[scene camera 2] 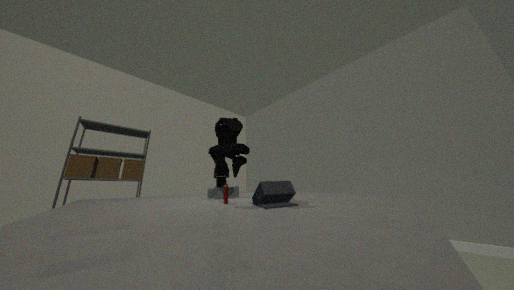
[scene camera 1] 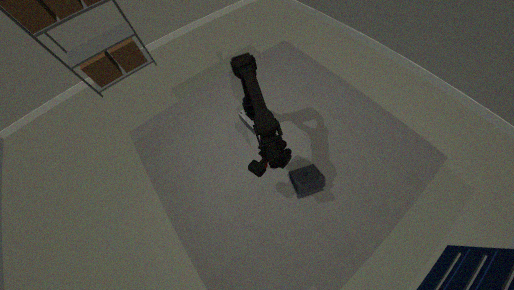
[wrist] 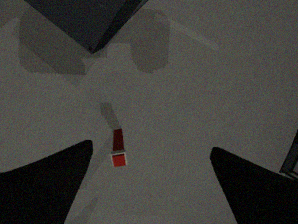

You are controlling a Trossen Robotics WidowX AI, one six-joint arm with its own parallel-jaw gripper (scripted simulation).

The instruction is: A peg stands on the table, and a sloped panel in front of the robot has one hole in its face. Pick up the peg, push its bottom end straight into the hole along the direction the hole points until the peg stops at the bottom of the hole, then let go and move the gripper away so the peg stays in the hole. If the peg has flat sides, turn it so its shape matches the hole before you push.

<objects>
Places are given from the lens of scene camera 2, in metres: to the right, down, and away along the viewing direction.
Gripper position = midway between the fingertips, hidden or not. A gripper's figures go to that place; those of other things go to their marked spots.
my gripper (scene camera 2: 228, 175): -0.12, 0.13, 0.59
dark sloped panel (scene camera 2: 267, 192): 0.04, 0.16, 0.49
</objects>
